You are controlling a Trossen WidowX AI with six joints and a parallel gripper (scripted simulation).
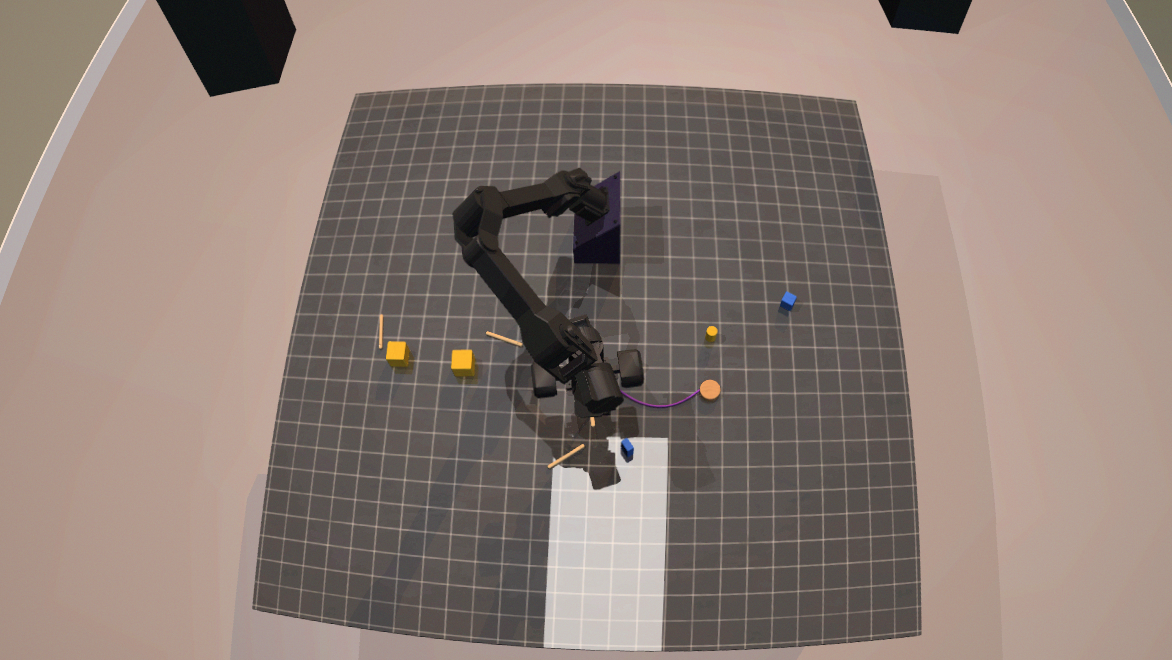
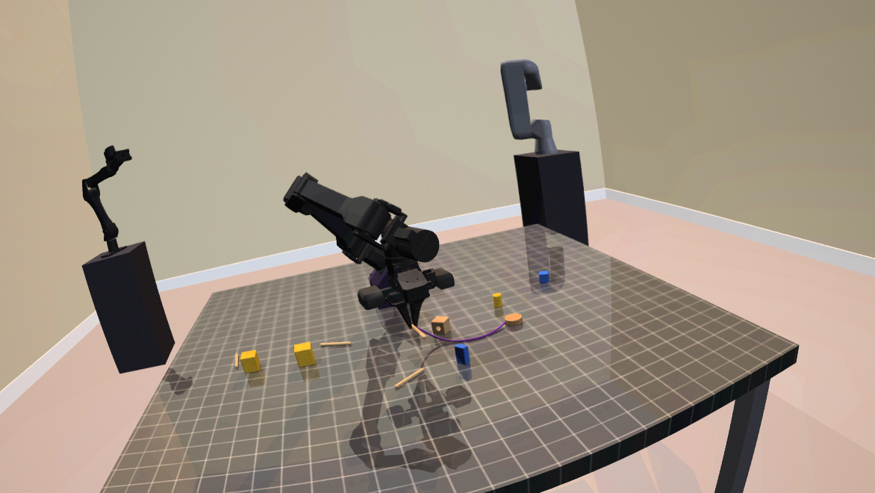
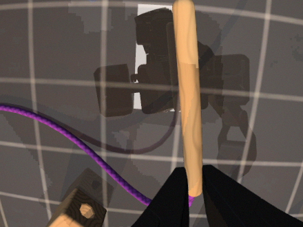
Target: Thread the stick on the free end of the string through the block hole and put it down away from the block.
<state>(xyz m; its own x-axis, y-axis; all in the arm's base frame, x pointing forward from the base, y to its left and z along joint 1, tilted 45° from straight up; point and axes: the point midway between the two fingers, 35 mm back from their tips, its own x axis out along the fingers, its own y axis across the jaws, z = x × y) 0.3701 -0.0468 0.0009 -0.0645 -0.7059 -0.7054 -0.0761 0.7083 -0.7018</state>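
My gripper tip is now 2 cm short of the thin stick. The rest, counted from my gripper tip: wooden block (7 cm behind, 8 cm to the left, 4 cm below); round wooden button (1 cm behind, 23 cm to the left, 5 cm below); blue block (10 cm ahead, 6 cm to the left, 4 cm below).
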